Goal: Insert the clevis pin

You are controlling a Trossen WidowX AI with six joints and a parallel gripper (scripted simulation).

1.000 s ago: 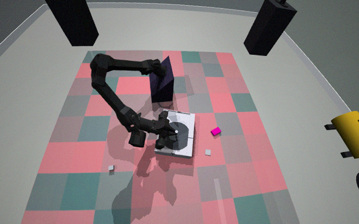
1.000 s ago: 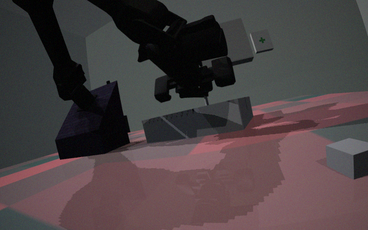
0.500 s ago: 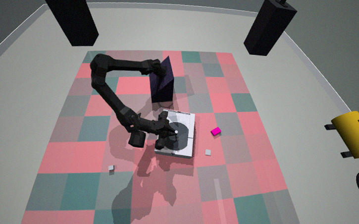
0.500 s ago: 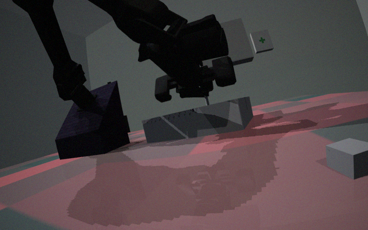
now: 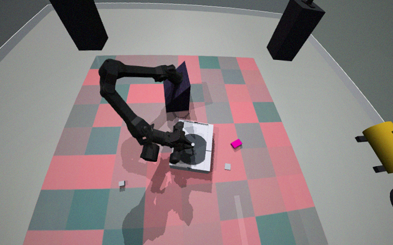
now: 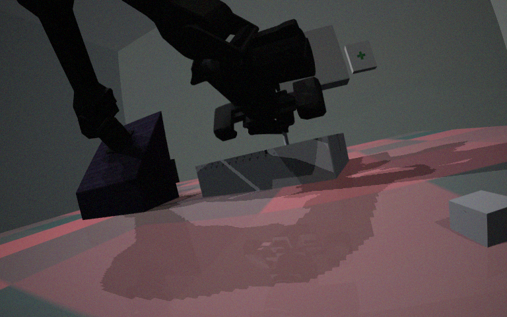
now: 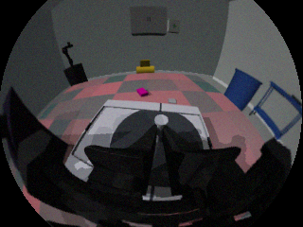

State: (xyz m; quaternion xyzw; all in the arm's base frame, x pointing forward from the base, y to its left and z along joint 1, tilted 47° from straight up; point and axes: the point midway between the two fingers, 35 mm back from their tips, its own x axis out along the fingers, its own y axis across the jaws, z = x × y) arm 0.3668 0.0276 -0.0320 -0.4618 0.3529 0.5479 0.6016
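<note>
Now: the steel clevis pin 10 mm below my gripper tip. From my gripper tip the other things lie so: dark aluminium disc 30 mm below; then grey cube 150 mm ahead, 330 mm to the right, 80 mm below; then steel tray 30 mm behind, 40 mm below.
</note>
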